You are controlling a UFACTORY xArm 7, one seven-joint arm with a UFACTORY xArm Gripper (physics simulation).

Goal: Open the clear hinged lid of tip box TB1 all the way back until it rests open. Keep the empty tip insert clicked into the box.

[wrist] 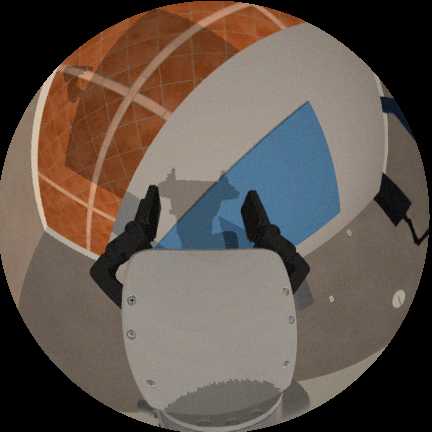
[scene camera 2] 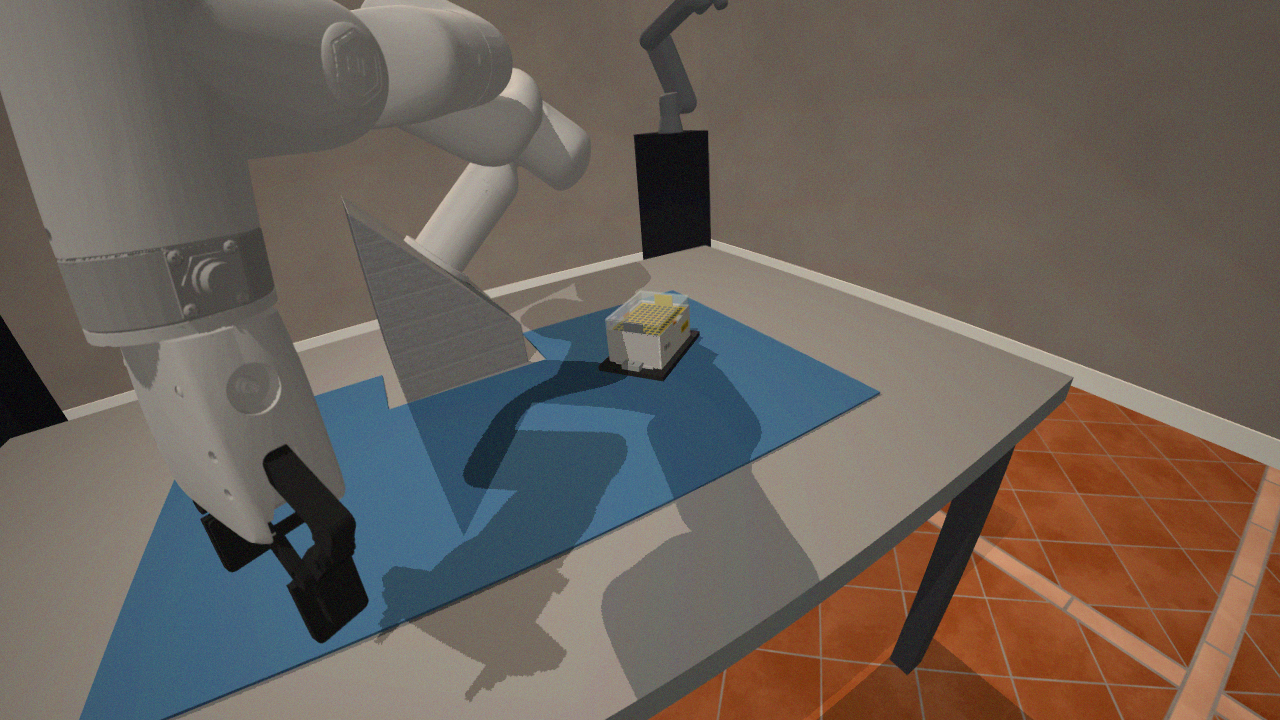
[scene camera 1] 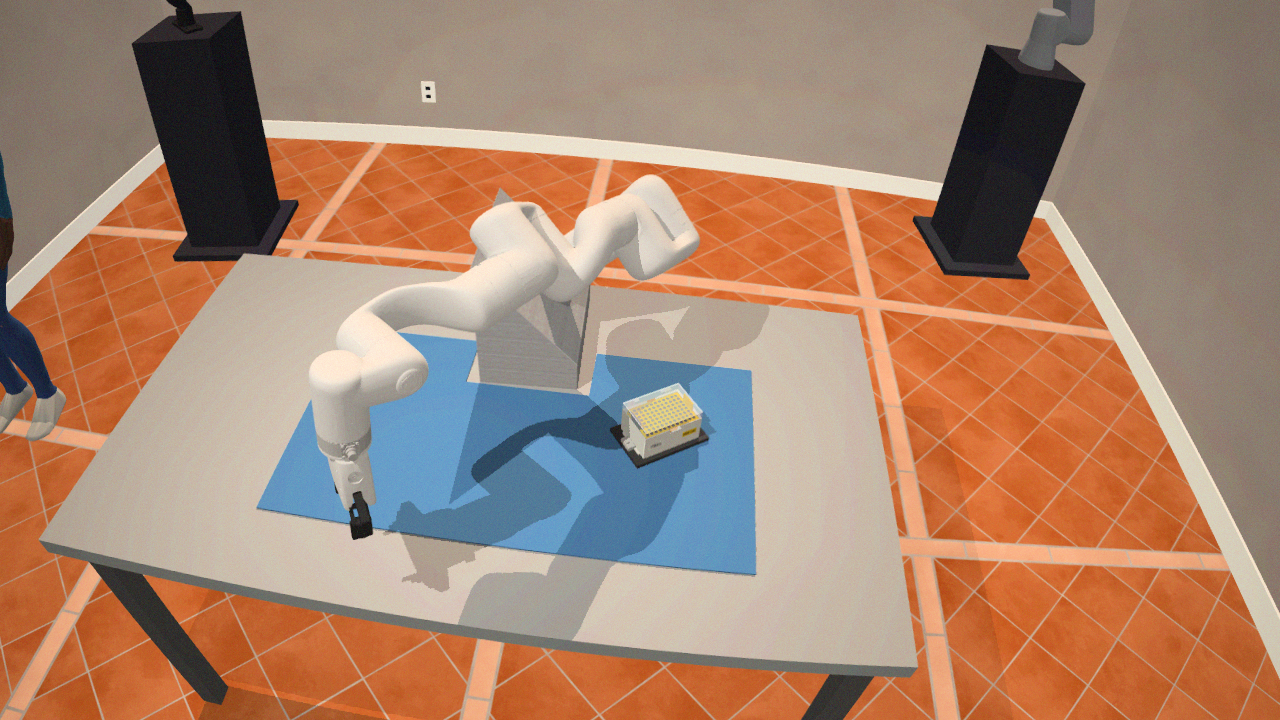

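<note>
Tip box TB1 is a white box on a black base, right of the robot's stand in scene camera 1. Its clear lid appears closed over the top. The yellow gridded insert shows through it, seated in the box. My gripper is open and empty, pointing down above the mat's front left edge, far from the box. The box does not show in the wrist view.
A blue mat lies on the grey table. The robot's grey wedge-shaped stand rises behind the mat, left of the box. Arm shadows fall across mat and table.
</note>
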